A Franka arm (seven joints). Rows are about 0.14 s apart.
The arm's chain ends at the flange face. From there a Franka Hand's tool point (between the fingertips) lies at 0.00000 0.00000 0.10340 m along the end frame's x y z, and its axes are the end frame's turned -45 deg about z.
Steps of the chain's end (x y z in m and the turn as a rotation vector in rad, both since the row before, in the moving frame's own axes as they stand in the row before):
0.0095 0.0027 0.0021 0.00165 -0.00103 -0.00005
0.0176 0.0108 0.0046 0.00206 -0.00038 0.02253
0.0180 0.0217 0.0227 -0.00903 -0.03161 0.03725
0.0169 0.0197 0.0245 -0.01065 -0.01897 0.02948
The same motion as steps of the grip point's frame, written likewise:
0.0049 0.0084 0.0021 0.00190 0.00044 -0.00005
0.0049 0.0199 0.0046 0.00173 0.00119 0.02253
-0.0056 0.0264 0.0226 0.01597 -0.02874 0.03725
-0.0041 0.0252 0.0245 0.00588 -0.02094 0.02948

